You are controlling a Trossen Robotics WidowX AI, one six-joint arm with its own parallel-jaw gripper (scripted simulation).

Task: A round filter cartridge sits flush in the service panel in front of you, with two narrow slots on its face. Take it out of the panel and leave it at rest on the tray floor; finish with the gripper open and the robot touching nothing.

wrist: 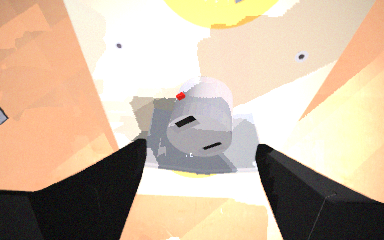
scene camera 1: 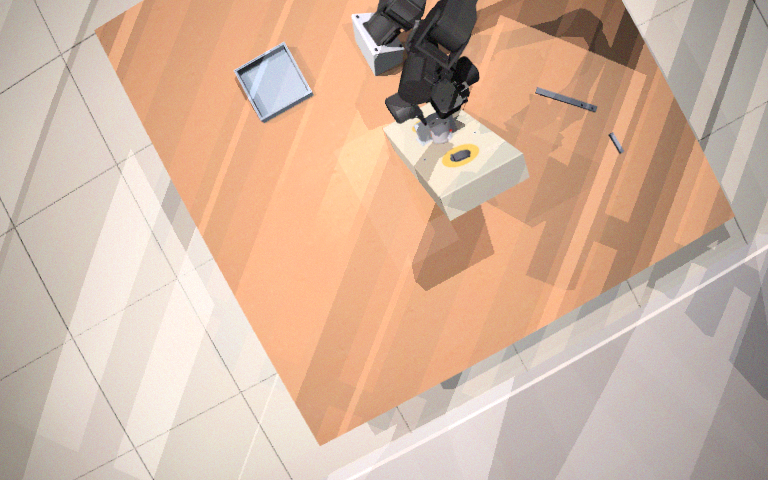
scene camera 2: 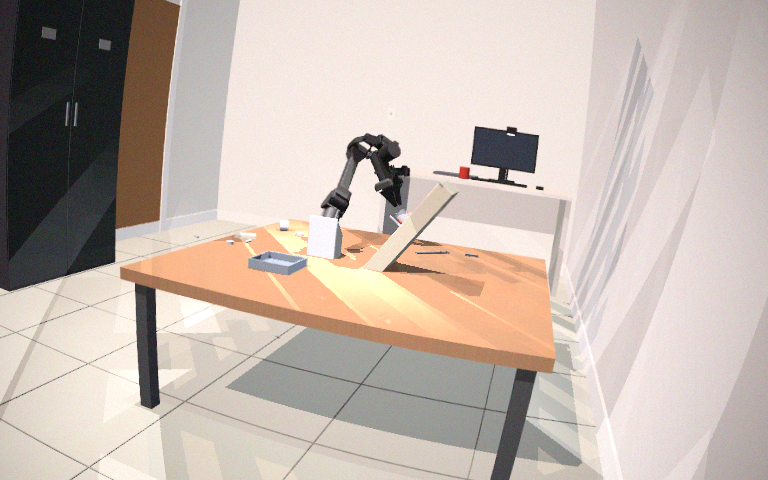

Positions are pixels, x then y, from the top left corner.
Scene:
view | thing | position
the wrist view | gripper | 201, 148
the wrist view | cream service panel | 274, 65
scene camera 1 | gripper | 438, 116
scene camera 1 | cream service panel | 476, 164
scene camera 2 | gripper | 398, 206

